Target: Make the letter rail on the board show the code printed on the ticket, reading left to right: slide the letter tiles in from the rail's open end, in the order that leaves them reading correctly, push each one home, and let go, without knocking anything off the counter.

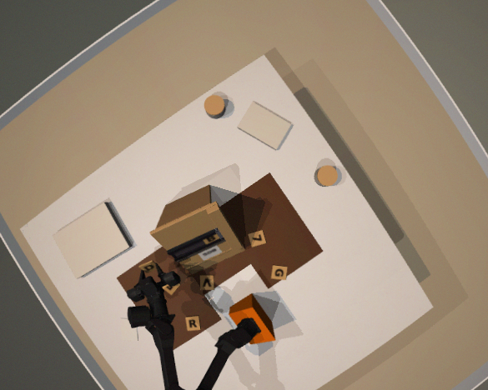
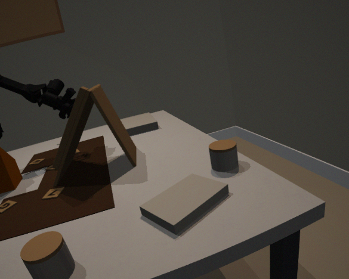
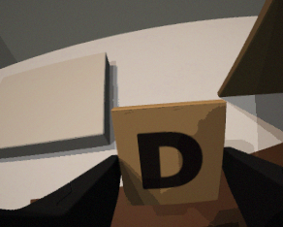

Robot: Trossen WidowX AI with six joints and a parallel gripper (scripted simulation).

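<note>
The white ticket lies 70 mm behind my gripper tip, 200 mm to the right of it and 80 mm below it. Also, from my gripper tip: brown mat 180 mm behind, 190 mm to the right, 160 mm below; then pale card 180 mm behind, 280 mm to the left, 160 mm below; then flat slab 230 mm ahead, 640 mm to the right, 150 mm below.
</note>
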